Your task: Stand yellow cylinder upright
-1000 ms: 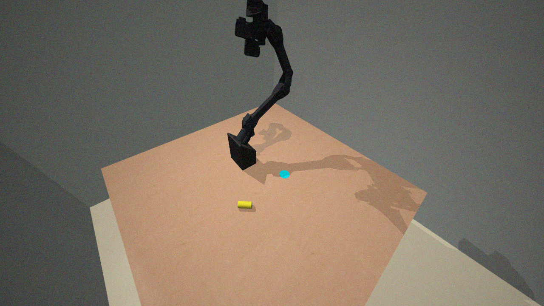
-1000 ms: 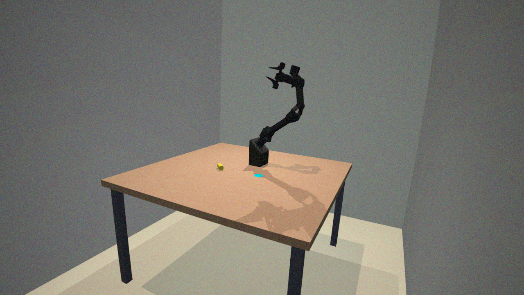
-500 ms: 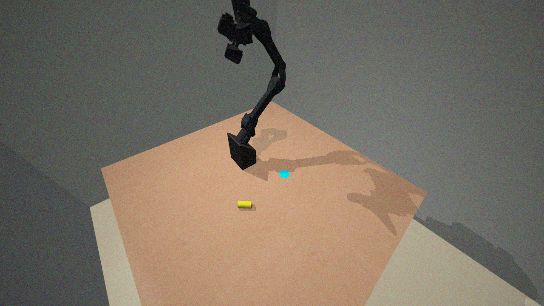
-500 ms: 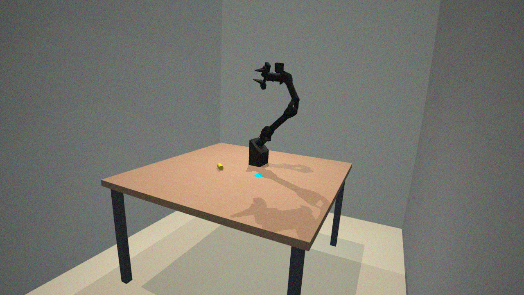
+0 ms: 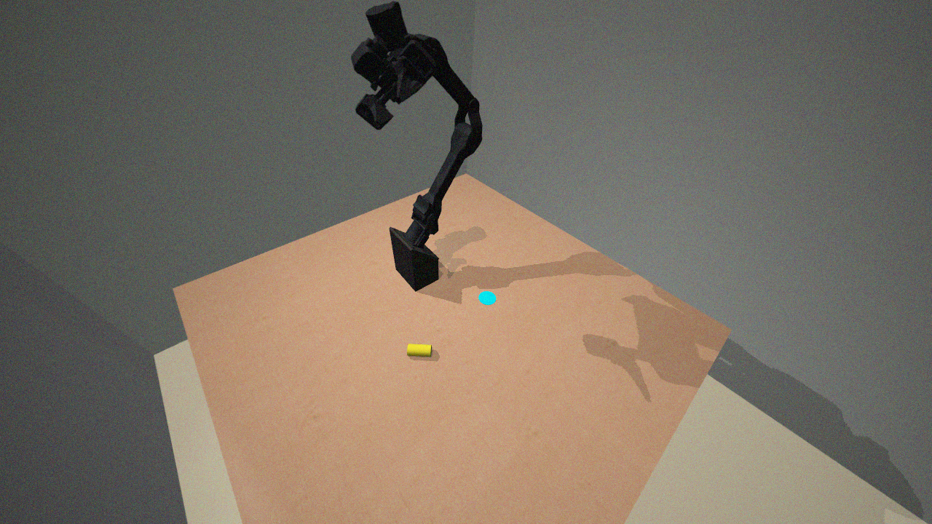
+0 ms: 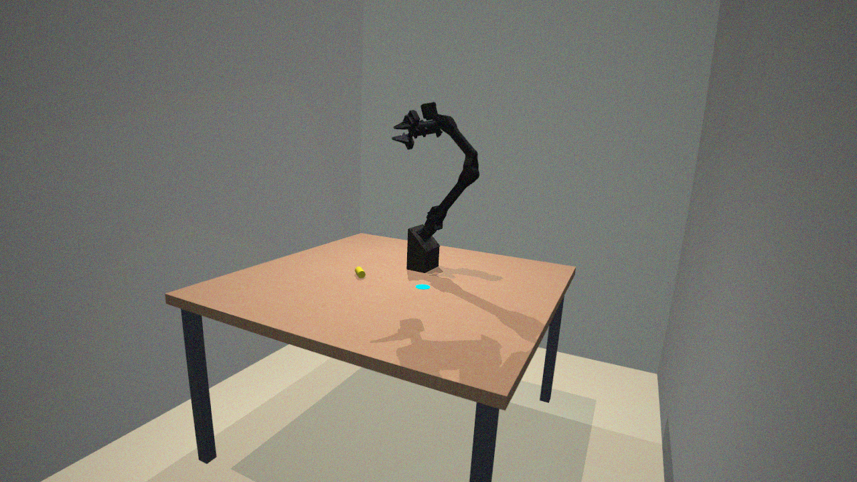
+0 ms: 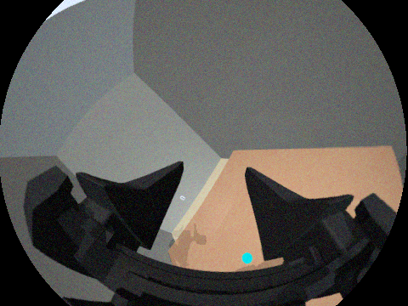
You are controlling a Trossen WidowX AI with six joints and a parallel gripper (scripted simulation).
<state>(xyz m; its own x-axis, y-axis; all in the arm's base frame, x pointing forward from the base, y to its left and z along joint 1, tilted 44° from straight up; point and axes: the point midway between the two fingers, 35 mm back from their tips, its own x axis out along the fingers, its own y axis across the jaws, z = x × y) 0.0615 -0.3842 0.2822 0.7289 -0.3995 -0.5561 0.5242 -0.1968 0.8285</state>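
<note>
My gripper tip is 13 cm short of the yellow tall cylinder, 7 cm to the left of it and 60 cm above it. Round my gripper tip: cyan circle 12 cm ahead, 22 cm to the left, 61 cm below.
</note>
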